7 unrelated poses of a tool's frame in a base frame.
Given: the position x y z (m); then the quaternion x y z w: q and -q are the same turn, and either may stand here.
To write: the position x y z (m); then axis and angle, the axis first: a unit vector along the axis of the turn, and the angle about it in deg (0 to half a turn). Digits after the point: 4 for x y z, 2 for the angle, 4 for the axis.
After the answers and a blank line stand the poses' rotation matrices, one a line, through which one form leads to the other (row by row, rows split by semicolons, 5 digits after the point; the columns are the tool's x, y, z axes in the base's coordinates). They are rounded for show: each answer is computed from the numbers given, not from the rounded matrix.
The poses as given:
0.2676, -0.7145, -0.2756, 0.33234, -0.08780, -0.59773, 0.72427
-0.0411, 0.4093, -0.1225, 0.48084, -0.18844, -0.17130, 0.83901
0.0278, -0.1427, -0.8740, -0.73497, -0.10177, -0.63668, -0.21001
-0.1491, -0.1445, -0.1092, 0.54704, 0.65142, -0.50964, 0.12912
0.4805, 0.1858, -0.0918, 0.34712, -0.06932, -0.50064, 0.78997
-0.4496, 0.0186, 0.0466, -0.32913, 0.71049, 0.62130, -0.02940
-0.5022, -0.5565, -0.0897, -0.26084, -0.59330, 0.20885, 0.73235
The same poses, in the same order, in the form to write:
0.2676, -0.7145, -0.2756, 0.4820, -0.1273, -0.8669, 87.18
-0.0411, 0.4093, -0.1225, 0.8837, -0.3463, -0.3148, 65.93
0.0278, -0.1427, -0.8740, 0.7517, 0.1041, 0.6512, 155.75
-0.1491, -0.1445, -0.1092, 0.5517, 0.6569, -0.5139, 165.16
0.4805, 0.1858, -0.0918, 0.5661, -0.1131, -0.8165, 75.63
-0.4496, 0.0186, 0.0466, 0.3293, -0.7108, -0.6216, 176.63
-0.5022, -0.5565, -0.0897, -0.3831, -0.8713, 0.3067, 85.83

0.27003 0.80747 -0.52448; -0.92419 0.06454 -0.37644; -0.27012 0.58637 0.76368
0.87029 0.10623 -0.48094; -0.46866 0.47890 -0.74230; 0.15147 0.87142 0.46657
0.16857 -0.11782 0.97862; 0.41701 -0.89108 -0.17911; 0.89313 0.43829 -0.10107
-0.36815 0.84431 -0.38936; 0.58109 -0.11797 -0.80524; -0.72581 -0.52271 -0.44719
0.48910 0.74286 -0.45709; -0.83911 0.25773 -0.47902; -0.23805 0.61784 0.74940
-0.78162 -0.43115 -0.45075; -0.50422 0.01132 0.86350; -0.36720 0.90221 -0.22624
0.20875 0.00361 -0.97796; 0.61542 0.77669 0.13423; 0.76006 -0.62988 0.15991

